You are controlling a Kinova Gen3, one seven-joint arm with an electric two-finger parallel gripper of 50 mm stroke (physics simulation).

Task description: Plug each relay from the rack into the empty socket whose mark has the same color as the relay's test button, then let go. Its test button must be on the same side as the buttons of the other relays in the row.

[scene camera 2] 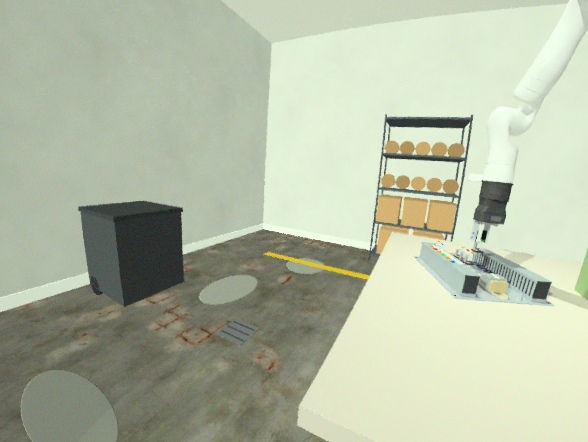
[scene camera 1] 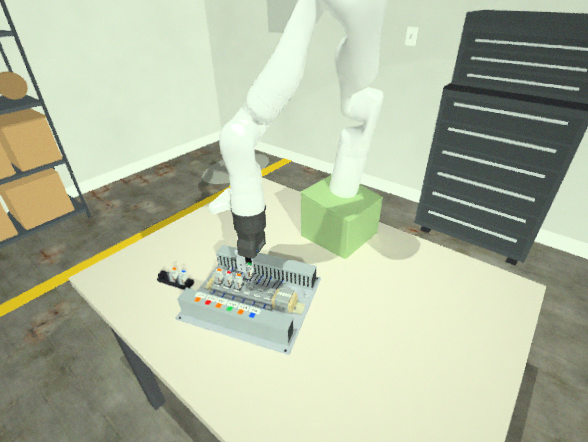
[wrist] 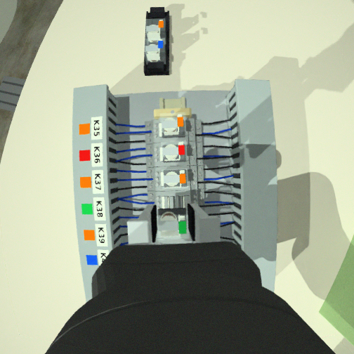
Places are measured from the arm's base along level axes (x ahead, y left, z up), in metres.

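Where they show: gripper, fingertip midpoint: (scene camera 2: 478, 241) (scene camera 1: 245, 266); arm's base, link origin: (scene camera 1: 343, 189).
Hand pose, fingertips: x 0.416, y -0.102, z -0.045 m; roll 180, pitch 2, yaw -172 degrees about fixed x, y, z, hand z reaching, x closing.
Note:
Each offset is from my fingertips to the top centre of the thing. "*": to the spot under its first point.
My gripper (scene camera 1: 248, 263) (scene camera 2: 480, 238) (wrist: 172, 216) is shut on the relay with a green test button {0.006 m up, 0.001 m back, 0.008 m left} (scene camera 1: 249, 271) (wrist: 168, 230), upright over the socket row. Its button faces the right in the wrist view, as do those of the seated relays: orange (wrist: 171, 126), red (wrist: 171, 152) and orange (wrist: 173, 178), at K35, K36 and K37. Part of a socket (wrist: 173, 201) shows beyond the held relay; its exact alignment and any gap below are hidden. The green K38 mark {0.053 m down, 0.097 m ahead, 0.014 m left} (scene camera 1: 229, 308) (wrist: 87, 209), orange K39 mark {0.053 m down, 0.093 m ahead, 0.044 m left} (scene camera 1: 241, 311) (wrist: 89, 235) and blue K40 mark {0.053 m down, 0.088 m ahead, 0.074 m left} (scene camera 1: 252, 315) (wrist: 92, 260) show.
The black rack {* 0.100 m down, 0.050 m ahead, 0.175 m right} (scene camera 1: 188, 284) (wrist: 157, 69) holds an orange-button relay {0.068 m down, 0.049 m ahead, 0.228 m right} (scene camera 1: 174, 274) (wrist: 153, 33) and a blue-button relay {0.068 m down, 0.046 m ahead, 0.197 m right} (scene camera 1: 183, 276) (wrist: 153, 52). Grey slotted ducts {0.053 m down, 0.091 m ahead, 0.020 m left} (scene camera 1: 235, 320) (wrist: 256, 150) flank the row. A beige end block {0.070 m down, 0.018 m back, 0.102 m left} (scene camera 1: 284, 301) (scene camera 2: 495, 286) stands at its far end from the rack.

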